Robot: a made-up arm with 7 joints. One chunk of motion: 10 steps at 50 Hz.
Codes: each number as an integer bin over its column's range. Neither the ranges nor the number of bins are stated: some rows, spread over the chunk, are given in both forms.
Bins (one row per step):
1: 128 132 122 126 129 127
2: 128 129 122 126 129 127
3: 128 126 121 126 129 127
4: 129 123 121 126 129 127
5: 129 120 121 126 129 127
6: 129 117 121 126 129 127
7: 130 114 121 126 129 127
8: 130 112 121 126 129 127
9: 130 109 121 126 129 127
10: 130 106 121 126 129 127
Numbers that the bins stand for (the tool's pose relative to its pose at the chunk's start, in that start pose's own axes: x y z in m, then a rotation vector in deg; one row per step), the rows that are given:
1: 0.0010 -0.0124 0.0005 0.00 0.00 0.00
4: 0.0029 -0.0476 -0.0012 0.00 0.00 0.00
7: 0.0049 -0.0829 -0.0012 0.00 0.00 0.00
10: 0.0049 -0.1143 -0.0012 0.00 0.00 0.00
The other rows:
2: 0.0010 -0.0241 0.0005 0.00 0.00 0.00
3: 0.0010 -0.0359 -0.0012 0.00 0.00 0.00
5: 0.0029 -0.0594 -0.0012 0.00 0.00 0.00
6: 0.0029 -0.0712 -0.0012 0.00 0.00 0.00
8: 0.0049 -0.0908 -0.0012 0.00 0.00 0.00
9: 0.0049 -0.1025 -0.0012 0.00 0.00 0.00

